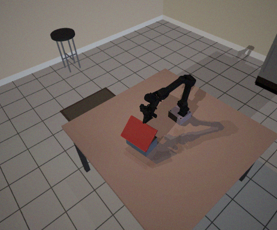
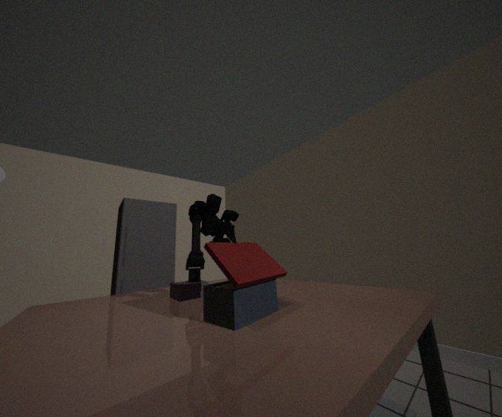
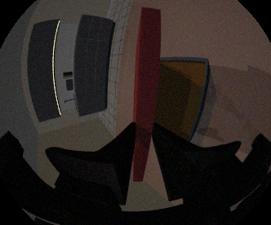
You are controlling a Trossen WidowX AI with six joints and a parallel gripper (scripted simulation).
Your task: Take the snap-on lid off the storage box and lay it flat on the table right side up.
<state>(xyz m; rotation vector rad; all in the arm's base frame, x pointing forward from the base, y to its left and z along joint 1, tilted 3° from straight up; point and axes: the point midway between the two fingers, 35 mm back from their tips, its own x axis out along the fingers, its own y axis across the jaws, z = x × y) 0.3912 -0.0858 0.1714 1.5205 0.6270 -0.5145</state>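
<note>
My gripper tip is 70 mm short of the red lid and 50 mm above it. Round my gripper tip: storage box: 180 mm below, 30 mm ahead.
</note>
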